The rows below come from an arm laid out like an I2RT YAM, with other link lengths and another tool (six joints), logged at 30 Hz.
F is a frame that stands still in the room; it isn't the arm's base.
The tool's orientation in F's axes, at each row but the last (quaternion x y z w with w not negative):
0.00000, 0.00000, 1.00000, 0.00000
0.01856, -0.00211, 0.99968, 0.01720
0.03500, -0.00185, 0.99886, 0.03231
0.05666, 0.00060, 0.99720, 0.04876
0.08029, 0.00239, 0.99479, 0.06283
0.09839, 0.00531, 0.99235, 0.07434
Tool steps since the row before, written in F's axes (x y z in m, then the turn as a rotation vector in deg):
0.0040, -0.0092, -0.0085, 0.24, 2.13, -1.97
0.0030, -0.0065, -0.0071, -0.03, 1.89, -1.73
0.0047, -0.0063, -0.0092, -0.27, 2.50, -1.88
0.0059, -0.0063, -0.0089, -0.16, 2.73, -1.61
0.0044, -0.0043, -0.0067, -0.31, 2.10, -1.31
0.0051, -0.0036, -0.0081, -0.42, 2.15, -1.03
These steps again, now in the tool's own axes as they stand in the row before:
-0.0040, 0.0092, -0.0085, -0.24, -2.13, -1.97
-0.0035, 0.0064, -0.0070, 0.03, -1.88, -1.74
-0.0057, 0.0060, -0.0088, 0.30, -2.47, -1.91
-0.0075, 0.0056, -0.0081, 0.24, -2.71, -1.63
-0.0059, 0.0036, -0.0059, 0.36, -2.06, -1.35
-0.0071, 0.0026, -0.0069, 0.53, -2.09, -1.10

